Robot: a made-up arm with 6 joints. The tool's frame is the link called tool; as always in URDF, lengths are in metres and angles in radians. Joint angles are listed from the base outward. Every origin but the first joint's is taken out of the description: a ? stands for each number. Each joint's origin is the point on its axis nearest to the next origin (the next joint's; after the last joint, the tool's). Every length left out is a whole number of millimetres.
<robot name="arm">
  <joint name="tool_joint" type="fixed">
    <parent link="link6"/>
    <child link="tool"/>
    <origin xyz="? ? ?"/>
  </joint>
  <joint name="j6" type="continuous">
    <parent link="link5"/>
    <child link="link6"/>
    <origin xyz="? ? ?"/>
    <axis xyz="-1 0 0"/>
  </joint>
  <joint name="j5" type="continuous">
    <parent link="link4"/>
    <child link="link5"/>
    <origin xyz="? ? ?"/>
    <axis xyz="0 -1 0"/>
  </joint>
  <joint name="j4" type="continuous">
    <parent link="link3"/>
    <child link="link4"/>
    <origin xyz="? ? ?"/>
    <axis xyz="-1 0 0"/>
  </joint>
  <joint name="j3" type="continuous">
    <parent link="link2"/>
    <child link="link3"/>
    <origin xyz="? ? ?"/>
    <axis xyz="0 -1 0"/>
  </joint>
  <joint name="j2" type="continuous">
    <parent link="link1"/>
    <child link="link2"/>
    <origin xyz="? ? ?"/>
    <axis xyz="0 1 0"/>
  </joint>
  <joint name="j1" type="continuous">
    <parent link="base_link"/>
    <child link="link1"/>
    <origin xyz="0 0 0.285"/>
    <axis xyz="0 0 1"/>
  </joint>
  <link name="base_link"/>
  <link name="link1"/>
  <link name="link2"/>
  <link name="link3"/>
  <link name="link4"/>
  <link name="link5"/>
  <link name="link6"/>
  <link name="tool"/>
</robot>
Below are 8 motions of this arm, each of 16 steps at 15 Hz.
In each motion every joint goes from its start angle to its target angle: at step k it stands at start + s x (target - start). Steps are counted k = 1, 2, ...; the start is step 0. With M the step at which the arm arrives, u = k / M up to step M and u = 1 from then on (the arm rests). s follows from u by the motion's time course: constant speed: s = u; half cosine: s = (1 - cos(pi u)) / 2; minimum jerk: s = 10 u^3 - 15 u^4 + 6 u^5.
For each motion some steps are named. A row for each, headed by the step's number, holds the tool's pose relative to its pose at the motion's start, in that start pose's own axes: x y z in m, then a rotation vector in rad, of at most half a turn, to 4 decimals.
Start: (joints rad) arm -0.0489 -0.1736 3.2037 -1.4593 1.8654 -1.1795
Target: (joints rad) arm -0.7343 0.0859 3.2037 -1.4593 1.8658 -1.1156
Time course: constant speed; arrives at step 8
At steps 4, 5, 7, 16:
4: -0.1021 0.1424 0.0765 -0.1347 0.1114 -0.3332
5: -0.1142 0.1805 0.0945 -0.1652 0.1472 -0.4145
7: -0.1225 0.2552 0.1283 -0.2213 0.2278 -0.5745
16: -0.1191 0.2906 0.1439 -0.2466 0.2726 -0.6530

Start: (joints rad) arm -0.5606 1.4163 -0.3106 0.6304 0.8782 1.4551
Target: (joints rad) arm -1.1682 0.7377 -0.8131 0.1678 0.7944 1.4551
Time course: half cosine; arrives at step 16
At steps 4, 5, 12, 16:
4: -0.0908 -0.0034 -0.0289 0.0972 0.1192 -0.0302
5: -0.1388 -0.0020 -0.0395 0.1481 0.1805 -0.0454
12: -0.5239 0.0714 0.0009 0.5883 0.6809 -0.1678
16: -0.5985 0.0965 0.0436 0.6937 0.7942 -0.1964

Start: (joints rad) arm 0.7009 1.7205 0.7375 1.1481 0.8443 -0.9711
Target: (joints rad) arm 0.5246 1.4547 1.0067 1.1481 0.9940 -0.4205
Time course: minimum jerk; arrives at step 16
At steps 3, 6, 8, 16:
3: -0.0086 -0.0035 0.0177 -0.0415 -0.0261 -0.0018
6: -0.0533 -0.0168 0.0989 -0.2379 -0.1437 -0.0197
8: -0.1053 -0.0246 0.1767 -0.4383 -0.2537 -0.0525
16: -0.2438 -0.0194 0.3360 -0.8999 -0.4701 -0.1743

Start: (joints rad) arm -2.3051 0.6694 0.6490 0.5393 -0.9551 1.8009
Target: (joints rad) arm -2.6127 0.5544 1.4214 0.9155 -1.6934 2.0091
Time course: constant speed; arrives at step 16
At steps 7, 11, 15, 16:
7: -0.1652 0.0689 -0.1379 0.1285 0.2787 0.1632
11: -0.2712 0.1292 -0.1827 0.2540 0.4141 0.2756
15: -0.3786 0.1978 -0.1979 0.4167 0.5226 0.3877
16: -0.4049 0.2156 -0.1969 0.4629 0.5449 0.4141

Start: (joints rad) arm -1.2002 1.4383 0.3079 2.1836 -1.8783 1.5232
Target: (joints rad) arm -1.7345 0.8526 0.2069 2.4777 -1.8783 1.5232
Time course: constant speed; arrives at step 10
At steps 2, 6, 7, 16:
2: 0.1247 0.0484 0.0059 0.0345 -0.0436 0.1004
6: 0.3463 0.1775 0.0578 0.0721 -0.1054 0.3264
7: 0.3934 0.2158 0.0771 0.0744 -0.1154 0.3871
16: 0.5104 0.3426 0.1437 0.0625 -0.1319 0.5756

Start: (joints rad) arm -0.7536 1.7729 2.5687 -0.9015 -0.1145 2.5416
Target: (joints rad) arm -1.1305 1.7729 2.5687 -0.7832 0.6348 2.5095
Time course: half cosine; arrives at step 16
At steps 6, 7, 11, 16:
6: -0.0263 -0.0097 -0.1166 -0.1102 0.2711 -0.1246
7: -0.0363 -0.0146 -0.1512 -0.1465 0.3499 -0.1666
11: -0.0853 -0.0430 -0.2847 -0.3033 0.6458 -0.3543
16: -0.1207 -0.0664 -0.3591 -0.4047 0.8045 -0.4799

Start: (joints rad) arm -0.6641 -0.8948 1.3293 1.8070 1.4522 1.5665
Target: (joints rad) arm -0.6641 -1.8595 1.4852 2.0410 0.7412 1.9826
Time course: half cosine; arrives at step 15
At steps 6, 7, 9, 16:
6: -0.0796 -0.1702 -0.3072 -0.5249 -0.0120 0.3503
7: -0.1022 -0.2403 -0.3840 -0.6778 -0.0070 0.4601
9: -0.1448 -0.4048 -0.5146 -0.9802 0.0161 0.6924
16: -0.2015 -0.7284 -0.6473 -1.4509 0.0986 1.1178

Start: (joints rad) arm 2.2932 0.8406 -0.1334 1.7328 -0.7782 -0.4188
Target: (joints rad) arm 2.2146 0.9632 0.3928 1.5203 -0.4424 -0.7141
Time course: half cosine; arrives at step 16
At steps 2, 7, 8, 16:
2: 0.0035 -0.0066 -0.0009 0.0292 -0.0093 0.0005
7: 0.0341 -0.0672 -0.0152 0.3059 -0.1076 0.0007
8: 0.0414 -0.0825 -0.0207 0.3788 -0.1370 -0.0006
16: 0.0723 -0.1531 -0.0583 0.7406 -0.3105 -0.0155

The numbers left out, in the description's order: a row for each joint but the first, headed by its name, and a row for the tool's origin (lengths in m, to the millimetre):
tool: 0 0 0
j6: 0 0 0
j5: 0 -0.188 0
j4: 0.373 0 0
j3: 0 0 0.623
j2: 0 0 0

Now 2 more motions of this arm.
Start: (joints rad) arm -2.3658 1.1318 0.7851 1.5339 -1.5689 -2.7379
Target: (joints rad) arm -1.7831 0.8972 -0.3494 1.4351 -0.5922 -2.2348
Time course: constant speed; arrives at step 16
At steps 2, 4, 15, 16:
2: -0.0673 -0.0293 -0.0168 -0.1789 0.1633 0.0858
4: -0.1327 -0.0660 -0.0261 -0.3595 0.3198 0.1738
15: -0.3933 -0.3573 0.0540 -1.3633 1.0644 0.6472
16: -0.4048 -0.3871 0.0708 -1.4538 1.1231 0.6840

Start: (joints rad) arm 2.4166 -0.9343 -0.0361 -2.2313 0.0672 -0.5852
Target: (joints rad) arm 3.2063 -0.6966 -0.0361 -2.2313 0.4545 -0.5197
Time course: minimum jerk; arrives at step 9
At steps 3, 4, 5, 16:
3: 0.0137 0.0189 0.0106 0.1013 -0.0874 -0.0835
4: 0.0262 0.0295 0.0205 0.1785 -0.1649 -0.1699
5: 0.0391 0.0347 0.0308 0.2489 -0.2480 -0.2779
16: 0.0570 0.0286 0.0442 0.3377 -0.3912 -0.5167

